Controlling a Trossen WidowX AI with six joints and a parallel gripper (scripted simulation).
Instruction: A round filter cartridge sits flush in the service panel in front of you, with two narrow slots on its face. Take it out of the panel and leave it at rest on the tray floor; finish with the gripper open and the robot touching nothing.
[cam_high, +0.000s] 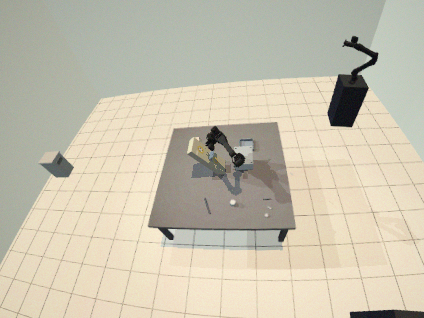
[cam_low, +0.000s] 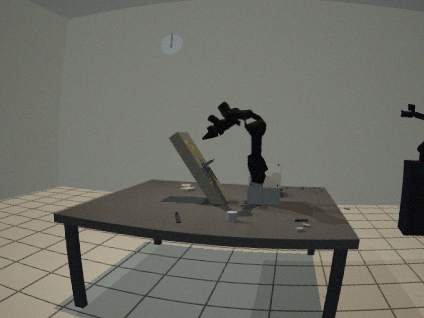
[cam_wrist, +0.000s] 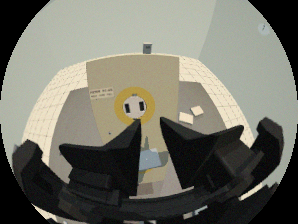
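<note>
The round white filter cartridge lies 6 cm ahead of my gripper tip, 5 cm below it and 3 cm to the left of it. Also, from my gripper tip: grey square tray 34 cm behind, 32 cm below, 31 cm to the right.
</note>
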